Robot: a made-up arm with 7 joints. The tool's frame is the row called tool.
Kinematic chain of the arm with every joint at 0, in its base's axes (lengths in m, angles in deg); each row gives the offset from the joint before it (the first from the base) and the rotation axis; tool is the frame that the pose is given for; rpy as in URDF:
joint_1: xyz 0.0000 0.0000 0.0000 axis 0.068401 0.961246 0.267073
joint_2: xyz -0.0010 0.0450 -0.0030 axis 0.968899 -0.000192 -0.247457
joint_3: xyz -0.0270 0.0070 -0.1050 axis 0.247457 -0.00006 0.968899
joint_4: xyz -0.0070 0.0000 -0.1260 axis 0.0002 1 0.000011
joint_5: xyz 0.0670 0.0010 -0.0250 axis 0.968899 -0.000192 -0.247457
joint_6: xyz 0.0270 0.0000 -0.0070 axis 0.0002 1 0.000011
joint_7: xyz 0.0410 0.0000 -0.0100 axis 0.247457 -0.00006 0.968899
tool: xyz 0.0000 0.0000 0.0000 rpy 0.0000 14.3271 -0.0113
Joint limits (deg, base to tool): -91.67..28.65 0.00..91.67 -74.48..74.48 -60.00..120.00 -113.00..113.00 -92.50..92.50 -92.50..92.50
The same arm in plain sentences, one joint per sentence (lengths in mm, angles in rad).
The arm has seven revolute joints in a row. What follows holds with every joint at zero, and every direction is one of the base frame's.
The first joint sits at the same point as the base frame's origin and turns about the direction (0.068403, 0.961235, 0.26711), from -1.5999 to 0.5000 rad.
The second joint sits 1.0 mm along -x and 45.0 mm along +y and 3.0 mm along -z from the first joint and turns about the direction (0.968889, -0.0002, -0.247497), from 0.0000 to 1.5999 rad.
The third joint sits 27.0 mm along -x and 7.0 mm along +y and 105.0 mm along -z from the second joint and turns about the direction (0.247497, -0.0001, 0.968889), from -1.2999 to 1.2999 rad.
The fourth joint sits 7.0 mm along -x and 126.0 mm along -z from the third joint and turns about the direction (0.0002, 1, 0), from -1.0472 to 2.0944 rad.
The fifth joint sits 67.0 mm along +x and 1.0 mm along +y and 25.0 mm along -z from the fourth joint and turns about the direction (0.968889, -0.0002, -0.247497), from -1.9722 to 1.9722 rad.
The sixth joint sits 27.0 mm along +x and 7.0 mm along -z from the fifth joint and turns about the direction (0.0002, 1, 0), from -1.6144 to 1.6144 rad.
The seventh joint sits 41.0 mm along +x and 10.0 mm along -z from the sixth joint and turns about the direction (0.247497, -0.0001, 0.968889), from -1.6144 to 1.6144 rad.
The tool frame, which is the frame that the pose is given for, sits at the same point as the seventh joint; its axes are the base frame's turned by roll 0.0000, pitch 0.2501 and yaw -0.0002 rad (as in URDF: about the fixed x, then y, then z).

